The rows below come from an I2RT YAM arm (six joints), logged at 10 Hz.
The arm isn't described. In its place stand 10 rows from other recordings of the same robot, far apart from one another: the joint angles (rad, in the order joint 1, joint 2, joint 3, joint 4, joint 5, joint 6), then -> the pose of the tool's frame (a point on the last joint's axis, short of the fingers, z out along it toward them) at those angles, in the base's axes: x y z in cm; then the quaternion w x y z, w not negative.
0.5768 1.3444 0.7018 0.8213 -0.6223 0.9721 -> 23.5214, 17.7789, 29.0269, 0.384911, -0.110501, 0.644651, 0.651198
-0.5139 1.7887 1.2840 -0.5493 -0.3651 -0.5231 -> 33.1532, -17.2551, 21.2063, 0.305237, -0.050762, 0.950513, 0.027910
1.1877 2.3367 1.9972 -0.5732 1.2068 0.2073 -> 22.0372, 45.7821, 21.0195, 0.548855, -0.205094, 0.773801, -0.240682
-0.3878 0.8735 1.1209 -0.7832 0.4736 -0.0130 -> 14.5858, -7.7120, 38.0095, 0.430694, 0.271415, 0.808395, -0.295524
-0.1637 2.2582 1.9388 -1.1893 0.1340 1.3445 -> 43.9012, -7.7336, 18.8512, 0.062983, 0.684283, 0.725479, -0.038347
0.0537 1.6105 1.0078 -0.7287 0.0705 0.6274 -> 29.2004, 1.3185, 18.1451, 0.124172, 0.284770, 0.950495, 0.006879
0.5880 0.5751 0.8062 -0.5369 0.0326 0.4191 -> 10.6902, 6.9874, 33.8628, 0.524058, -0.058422, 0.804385, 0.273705
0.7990 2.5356 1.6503 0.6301 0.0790 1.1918 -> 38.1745, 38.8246, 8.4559, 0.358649, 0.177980, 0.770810, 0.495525
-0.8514 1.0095 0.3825 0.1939 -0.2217 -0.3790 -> 14.5428, -15.4134, 19.6205, 0.490992, 0.138014, 0.828046, -0.232851
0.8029 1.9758 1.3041 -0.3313 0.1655 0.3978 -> 29.0276, 29.2176, 15.8650, 0.275156, -0.169776, 0.941786, 0.092224
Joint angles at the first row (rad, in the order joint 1, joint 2, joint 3, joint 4, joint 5, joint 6):
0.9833 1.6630 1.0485 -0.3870 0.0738 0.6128
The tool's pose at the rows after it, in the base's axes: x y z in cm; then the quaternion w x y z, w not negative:
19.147, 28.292, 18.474, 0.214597, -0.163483, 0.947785, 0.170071
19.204, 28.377, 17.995, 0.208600, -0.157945, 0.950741, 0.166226
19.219, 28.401, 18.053, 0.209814, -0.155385, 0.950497, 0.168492
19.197, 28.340, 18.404, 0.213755, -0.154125, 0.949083, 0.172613
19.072, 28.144, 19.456, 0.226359, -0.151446, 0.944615, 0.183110
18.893, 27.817, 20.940, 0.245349, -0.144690, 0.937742, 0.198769
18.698, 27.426, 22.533, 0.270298, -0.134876, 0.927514, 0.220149
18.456, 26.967, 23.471, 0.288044, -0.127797, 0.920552, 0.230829
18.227, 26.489, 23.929, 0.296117, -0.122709, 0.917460, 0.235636
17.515, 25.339, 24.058, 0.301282, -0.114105, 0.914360, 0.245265
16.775, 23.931, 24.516, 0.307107, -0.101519, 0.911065, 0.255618
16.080, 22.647, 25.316, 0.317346, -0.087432, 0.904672, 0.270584
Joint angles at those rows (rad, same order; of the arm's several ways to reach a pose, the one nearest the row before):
0.9836 1.6913 1.0542 -0.3836 0.0750 0.6209
0.9836 1.7061 1.0542 -0.3836 0.0750 0.6338
0.9837 1.7050 1.0542 -0.3798 0.0750 0.6388
0.9832 1.6943 1.0542 -0.3786 0.0753 0.6399
0.9836 1.6619 1.0542 -0.3771 0.0803 0.6414
0.9836 1.6158 1.0535 -0.3714 0.0895 0.6479
0.9833 1.5642 1.0473 -0.3477 0.1013 0.6571
0.9832 1.5250 1.0347 -0.3317 0.1162 0.6617
0.9817 1.4959 1.0203 -0.3267 0.1234 0.6659
0.9802 1.4368 0.9661 -0.3096 0.1234 0.6804
0.9745 1.3640 0.9173 -0.3092 0.1238 0.6990
0.9695 1.2892 0.8814 -0.3096 0.1265 0.7193

